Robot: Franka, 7 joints.
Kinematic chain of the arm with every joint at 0, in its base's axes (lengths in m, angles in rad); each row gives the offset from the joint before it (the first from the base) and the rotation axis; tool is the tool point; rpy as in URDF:
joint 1: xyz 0 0 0.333 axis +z
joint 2: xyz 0 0 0 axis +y
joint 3: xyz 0 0 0.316 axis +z
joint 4: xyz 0.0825 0 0 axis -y
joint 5: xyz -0.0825 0 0.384 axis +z
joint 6: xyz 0 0 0 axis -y
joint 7: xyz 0.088 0 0 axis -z
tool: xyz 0 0 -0.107 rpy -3.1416 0 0
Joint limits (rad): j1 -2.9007..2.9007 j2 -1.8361..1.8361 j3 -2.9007..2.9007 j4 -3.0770..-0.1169 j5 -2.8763..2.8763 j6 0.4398..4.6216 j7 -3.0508..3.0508
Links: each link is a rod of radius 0.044 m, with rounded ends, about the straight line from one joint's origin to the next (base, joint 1, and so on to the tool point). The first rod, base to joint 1, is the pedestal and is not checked.
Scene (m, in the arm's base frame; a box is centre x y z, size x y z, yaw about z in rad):
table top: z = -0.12
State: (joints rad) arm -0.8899 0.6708 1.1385 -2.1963 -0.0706 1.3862 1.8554
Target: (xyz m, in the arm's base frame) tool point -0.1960 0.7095 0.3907
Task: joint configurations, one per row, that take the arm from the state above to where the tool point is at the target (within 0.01 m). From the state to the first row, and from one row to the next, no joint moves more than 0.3 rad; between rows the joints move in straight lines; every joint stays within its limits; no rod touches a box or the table.
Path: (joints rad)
1: -0.8448 0.4203 1.3161 -2.0554 -0.0552 1.5045 1.8554
2: -0.7996 0.1698 1.4937 -1.9145 -0.0397 1.6228 1.8554
3: -0.7545 -0.0807 1.6713 -1.7736 -0.0243 1.7411 1.8554
4: -0.7094 -0.3312 1.8489 -1.6327 -0.0089 1.8594 1.8554
5: -0.6642 -0.5817 2.0264 -1.4918 0.0066 1.9777 1.8554
6: -0.6191 -0.8322 2.2040 -1.3509 0.0220 2.0960 1.8554

